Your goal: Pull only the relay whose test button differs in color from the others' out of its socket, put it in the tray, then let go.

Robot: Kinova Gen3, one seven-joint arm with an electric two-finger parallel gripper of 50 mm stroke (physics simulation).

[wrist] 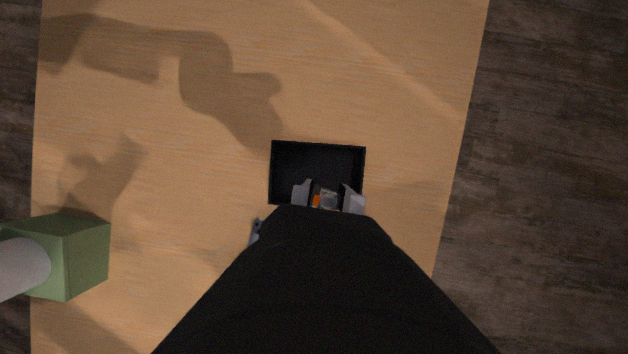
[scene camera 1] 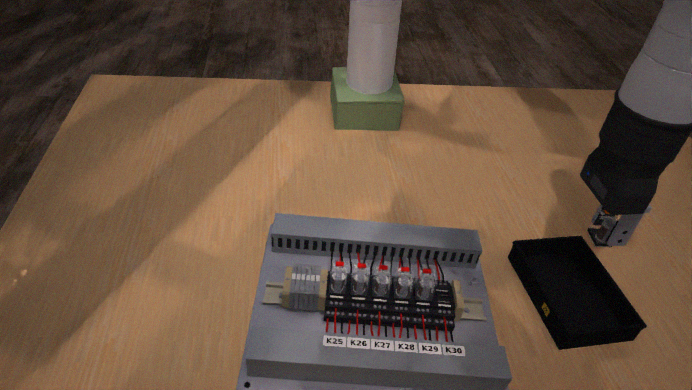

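Seen in the pictures: gripper, fingertip midpoint: (wrist: 325,191) (scene camera 1: 607,233); arm's base at its link origin: (wrist: 27,261) (scene camera 1: 369,81).
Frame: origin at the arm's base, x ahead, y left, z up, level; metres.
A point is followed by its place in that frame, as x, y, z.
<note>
My gripper (scene camera 1: 611,231) {0.510, 0.183, 0.073} (wrist: 325,191) {0.510, 0.183, 0.073} is shut on a clear relay with an orange test button (scene camera 1: 604,234) {0.521, 0.166, 0.083} (wrist: 328,200) {0.512, 0.178, 0.100}, held above the table. In the scene view it hangs up at the back right of the black tray (scene camera 1: 552,326) {0.551, 0.137, -0.057} (wrist: 318,144) {0.497, 0.246, -0.034}; in the wrist view the relay overlaps the tray's near part. Several clear relays with red test buttons stand in the sockets K25 to K29, such as the K25 relay (scene camera 1: 338,281) {0.485, -0.142, -0.009} and the K29 relay (scene camera 1: 425,286) {0.507, -0.035, -0.005}. The K30 socket (scene camera 1: 444,295) {0.500, 0.000, -0.038} holds no relay.
The grey panel (scene camera 1: 380,367) {0.597, -0.111, -0.027} with its slotted wire duct (scene camera 1: 375,231) {0.386, -0.070, -0.027} lies left of the tray in the scene view. Terminal blocks (scene camera 1: 305,287) {0.479, -0.182, -0.023} sit on its rail. The green base block (scene camera 1: 367,114) {0.067, -0.014, -0.033} (wrist: 87,262) {0.067, -0.013, -0.034} stands at the back of the table.
</note>
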